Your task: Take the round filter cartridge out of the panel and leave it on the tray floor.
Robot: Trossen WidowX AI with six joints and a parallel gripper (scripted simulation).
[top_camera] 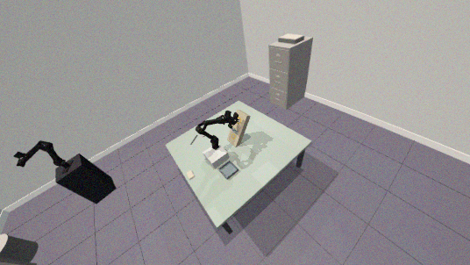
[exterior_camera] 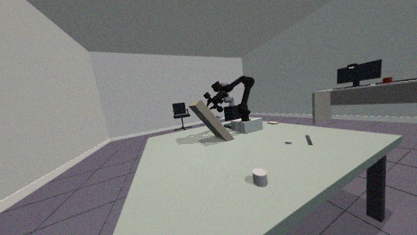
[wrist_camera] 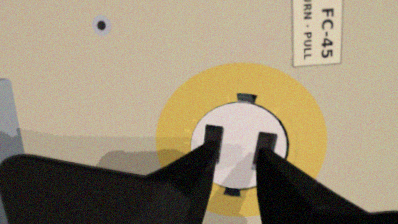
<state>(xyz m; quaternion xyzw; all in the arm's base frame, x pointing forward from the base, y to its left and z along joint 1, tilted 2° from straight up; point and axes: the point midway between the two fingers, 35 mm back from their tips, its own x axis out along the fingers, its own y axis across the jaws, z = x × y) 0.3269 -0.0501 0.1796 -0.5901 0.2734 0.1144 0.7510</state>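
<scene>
The round grey filter cartridge lies 2 cm ahead of my gripper tip and 1 cm below it. Also, from my gripper tip: small tan piece 75 cm behind, 9 cm to the left, 24 cm below; then grey square tray 46 cm behind, 21 cm to the right, 24 cm below; then tan service panel 3 cm behind, 9 cm below.
</scene>
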